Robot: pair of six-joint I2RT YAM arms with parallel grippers.
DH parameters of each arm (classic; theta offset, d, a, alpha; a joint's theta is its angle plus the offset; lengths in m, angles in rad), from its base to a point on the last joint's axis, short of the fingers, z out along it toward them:
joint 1: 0 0.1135 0.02 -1.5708
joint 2: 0 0 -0.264 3.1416
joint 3: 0.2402 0 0.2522 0
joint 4: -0.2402 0 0.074 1.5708
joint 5: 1.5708 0 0 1.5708
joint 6: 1.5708 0.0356 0 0
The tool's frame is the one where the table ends.
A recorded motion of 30 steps. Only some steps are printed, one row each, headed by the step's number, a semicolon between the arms.
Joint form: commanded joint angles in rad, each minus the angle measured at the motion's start. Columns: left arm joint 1, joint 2, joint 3, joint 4, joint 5, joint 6; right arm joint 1, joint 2, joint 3, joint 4, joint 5, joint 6.
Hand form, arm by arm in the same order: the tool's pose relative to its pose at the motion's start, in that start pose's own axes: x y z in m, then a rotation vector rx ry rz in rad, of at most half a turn. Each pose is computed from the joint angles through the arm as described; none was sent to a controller.
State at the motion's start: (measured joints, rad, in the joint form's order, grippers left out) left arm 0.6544 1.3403 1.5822 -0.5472 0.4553 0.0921; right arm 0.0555 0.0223 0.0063 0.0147 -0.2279 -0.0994
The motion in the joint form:
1: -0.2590 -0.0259 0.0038 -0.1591 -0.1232 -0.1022; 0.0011 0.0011 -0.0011 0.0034 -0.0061 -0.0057
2: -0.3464 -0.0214 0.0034 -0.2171 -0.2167 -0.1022; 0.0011 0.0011 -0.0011 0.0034 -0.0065 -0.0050
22: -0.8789 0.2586 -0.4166 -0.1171 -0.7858 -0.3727; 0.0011 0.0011 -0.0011 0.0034 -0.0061 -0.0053
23: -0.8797 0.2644 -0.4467 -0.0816 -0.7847 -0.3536; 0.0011 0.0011 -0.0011 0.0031 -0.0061 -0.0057
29: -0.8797 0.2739 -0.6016 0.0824 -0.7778 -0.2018; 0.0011 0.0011 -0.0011 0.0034 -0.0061 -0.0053
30: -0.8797 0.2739 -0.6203 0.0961 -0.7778 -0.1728; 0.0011 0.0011 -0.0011 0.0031 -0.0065 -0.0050
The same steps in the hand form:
1: 0.0095 -0.0690 0.0089 0.1249 0.1495 -0.0648; 0.0001 0.0003 0.0001 -0.0070 -0.0019 -0.0060
2: 0.0169 -0.0891 0.0129 0.1127 0.2198 -0.0392; 0.0001 0.0003 0.0001 -0.0074 -0.0019 -0.0053
22: 0.2131 -0.2233 0.1009 -0.1102 0.7426 0.1679; 0.0001 0.0003 0.0001 -0.0070 -0.0019 -0.0056
23: 0.2219 -0.2230 0.1028 -0.1016 0.7445 0.1864; 0.0001 0.0003 0.0001 -0.0071 -0.0016 -0.0059
29: 0.2623 -0.2174 0.1044 -0.0387 0.7548 0.3285; 0.0001 0.0003 0.0001 -0.0070 -0.0019 -0.0056
30: 0.2673 -0.2162 0.1036 -0.0284 0.7605 0.3578; 0.0001 0.0003 0.0001 -0.0075 -0.0016 -0.0052

